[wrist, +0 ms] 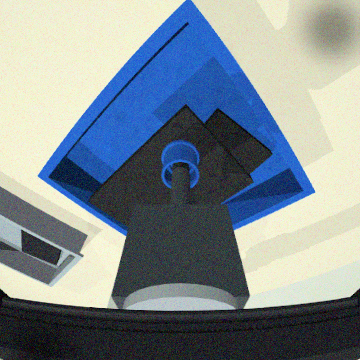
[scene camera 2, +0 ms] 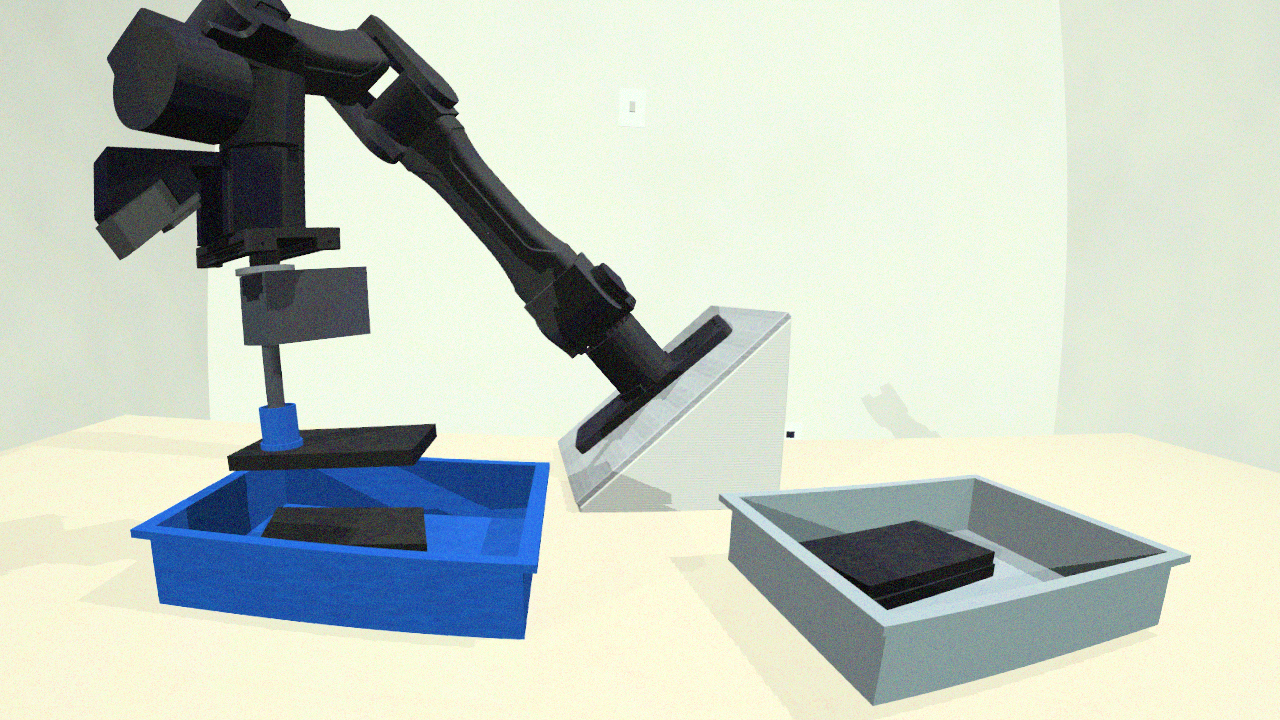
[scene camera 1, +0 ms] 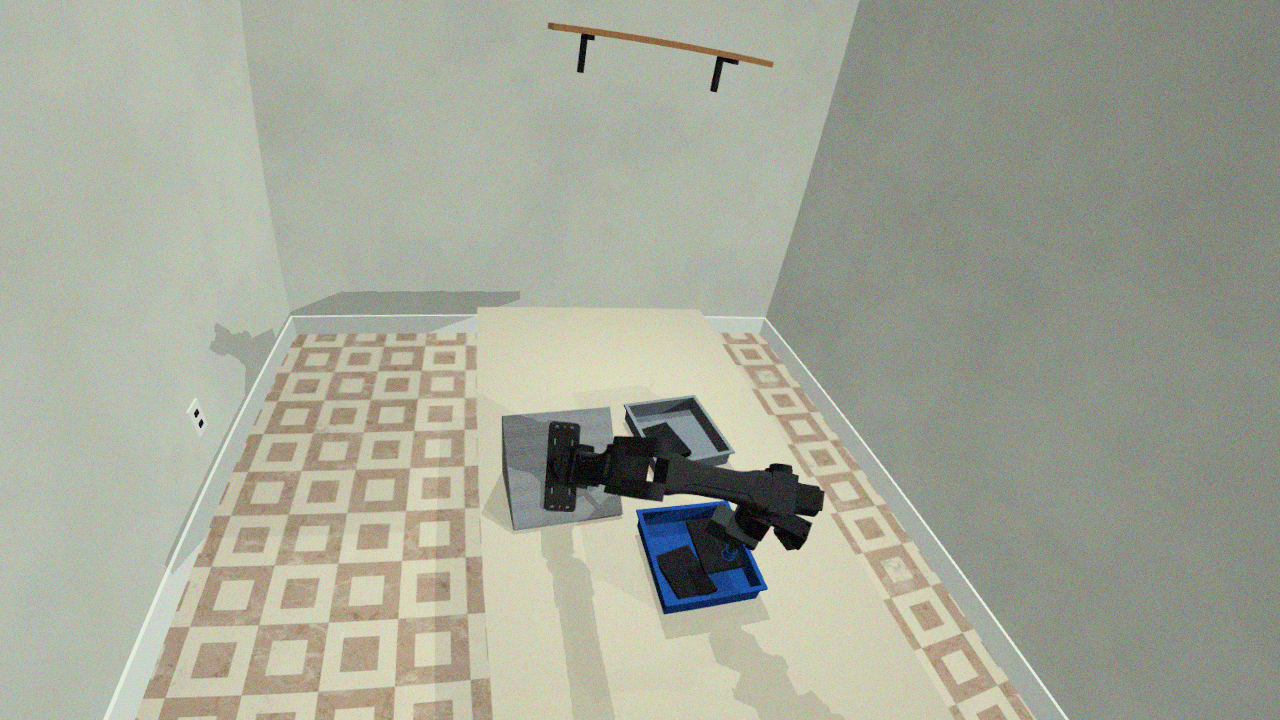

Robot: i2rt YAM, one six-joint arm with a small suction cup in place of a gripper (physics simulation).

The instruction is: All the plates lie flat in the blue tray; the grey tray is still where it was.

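Frame: origin at the arm's base, x ahead, y left, z up, level; centimetres.
Seen in the pictures: end effector, tool point: (wrist: 180,150) (scene camera 2: 284,462) (scene camera 1: 726,557); arm's base, origin of the base link: (scene camera 2: 654,386) (scene camera 1: 561,466).
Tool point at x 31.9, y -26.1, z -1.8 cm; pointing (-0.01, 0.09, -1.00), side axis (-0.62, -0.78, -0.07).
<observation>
Offsets run from my tool point to a thing's top centre. Level surfaces: height alone.
My suction cup (scene camera 1: 729,552) (scene camera 2: 281,429) (wrist: 180,165) is shut on a black plate @[dx -2.0, dy +3.1, dz +1.9 cm] (scene camera 1: 707,543) (scene camera 2: 375,445) (wrist: 145,180). It holds this plate roughly level over the blue tray @[dx -3.8, dy +4.8, dz -2.8 cm] (scene camera 1: 716,600) (scene camera 2: 340,595) (wrist: 112,95), near rim height. Another black plate @[dx -7.1, dy +1.4, dz -6.5 cm] (scene camera 1: 687,573) (scene camera 2: 358,528) (wrist: 242,137) lies in the blue tray; in the wrist view the held plate partly covers it. The grey tray @[dx +1.2, dy +43.5, dz -2.8 cm] (scene camera 1: 660,400) (scene camera 2: 1029,649) (wrist: 45,225) stands apart from the blue tray. Two stacked black plates lie in it, the upper plate @[dx -2.4, dy +41.6, dz -5.6 cm] (scene camera 1: 669,437) (scene camera 2: 904,555) (wrist: 40,247) over the lower plate @[dx -2.2, dy +41.8, dz -6.5 cm] (scene camera 2: 948,588).
The arm rises from a sloped grey base block (scene camera 1: 528,465) (scene camera 2: 716,447) behind the trays in the second scene view. The trays stand on a cream table @[dz -7.8 cm] (scene camera 1: 581,349) (scene camera 2: 617,626). A wooden shelf (scene camera 1: 662,42) hangs high on the wall, away from the arm.
</observation>
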